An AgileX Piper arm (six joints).
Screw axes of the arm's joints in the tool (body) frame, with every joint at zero. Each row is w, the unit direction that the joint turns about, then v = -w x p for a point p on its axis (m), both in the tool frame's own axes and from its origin. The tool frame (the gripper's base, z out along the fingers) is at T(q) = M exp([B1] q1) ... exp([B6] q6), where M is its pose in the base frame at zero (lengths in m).
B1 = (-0.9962, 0, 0.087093, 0, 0.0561, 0)
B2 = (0, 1, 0, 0.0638, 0, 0.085)
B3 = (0, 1, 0, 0.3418, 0, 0.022)
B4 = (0, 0, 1, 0, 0, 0)
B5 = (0, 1, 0, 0.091, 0, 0)
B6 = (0, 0, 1, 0, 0, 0)
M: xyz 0.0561 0 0.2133 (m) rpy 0 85.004 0 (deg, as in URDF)
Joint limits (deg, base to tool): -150..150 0..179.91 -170..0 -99.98..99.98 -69.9..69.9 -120..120
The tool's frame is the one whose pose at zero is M.
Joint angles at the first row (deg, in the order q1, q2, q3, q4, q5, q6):
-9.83 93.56 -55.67 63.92 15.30 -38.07
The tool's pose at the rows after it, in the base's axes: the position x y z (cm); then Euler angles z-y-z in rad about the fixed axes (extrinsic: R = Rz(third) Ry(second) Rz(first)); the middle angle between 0 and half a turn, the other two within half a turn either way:
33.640, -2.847, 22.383, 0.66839, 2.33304, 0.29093
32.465, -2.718, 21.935, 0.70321, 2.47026, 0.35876
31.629, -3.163, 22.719, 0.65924, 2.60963, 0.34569
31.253, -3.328, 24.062, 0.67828, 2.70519, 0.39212
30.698, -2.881, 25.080, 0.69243, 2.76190, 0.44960
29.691, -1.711, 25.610, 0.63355, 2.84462, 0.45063
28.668, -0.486, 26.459, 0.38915, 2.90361, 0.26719
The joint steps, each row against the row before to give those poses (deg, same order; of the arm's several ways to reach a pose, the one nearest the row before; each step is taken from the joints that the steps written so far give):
0.00 -0.38 0.00 -9.91 8.20 5.75
0.00 -0.70 -0.15 -14.73 6.30 12.59
0.00 -1.08 -2.45 -14.85 7.53 11.52
0.00 -0.49 -3.68 -6.14 8.68 4.34
0.90 -0.96 -1.79 -2.69 5.67 0.99
2.93 -1.51 -0.12 -4.91 4.63 2.52
3.73 -2.10 0.00 -5.96 3.27 3.15

